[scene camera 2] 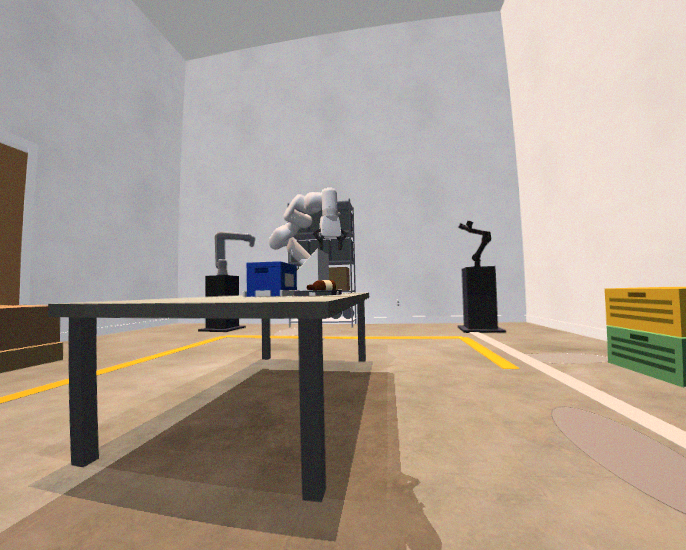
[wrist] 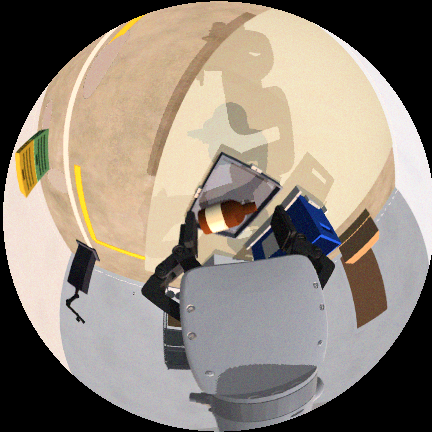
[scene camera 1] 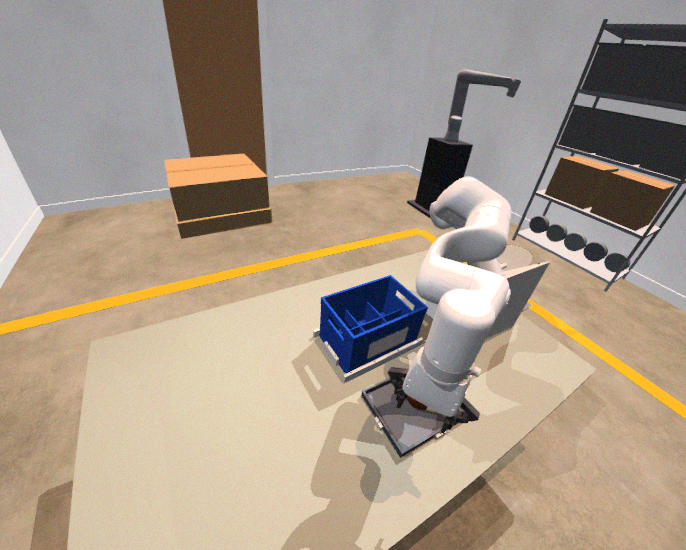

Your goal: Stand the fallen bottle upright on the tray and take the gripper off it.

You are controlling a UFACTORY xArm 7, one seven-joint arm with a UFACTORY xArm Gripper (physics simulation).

Path:
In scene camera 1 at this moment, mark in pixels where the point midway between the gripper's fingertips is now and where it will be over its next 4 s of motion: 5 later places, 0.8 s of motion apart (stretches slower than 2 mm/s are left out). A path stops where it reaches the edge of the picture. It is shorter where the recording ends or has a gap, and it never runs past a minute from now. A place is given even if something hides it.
My gripper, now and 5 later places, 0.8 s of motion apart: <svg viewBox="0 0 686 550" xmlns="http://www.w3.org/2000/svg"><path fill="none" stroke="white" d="M422 414L417 432L411 444L422 420L421 420L421 420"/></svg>

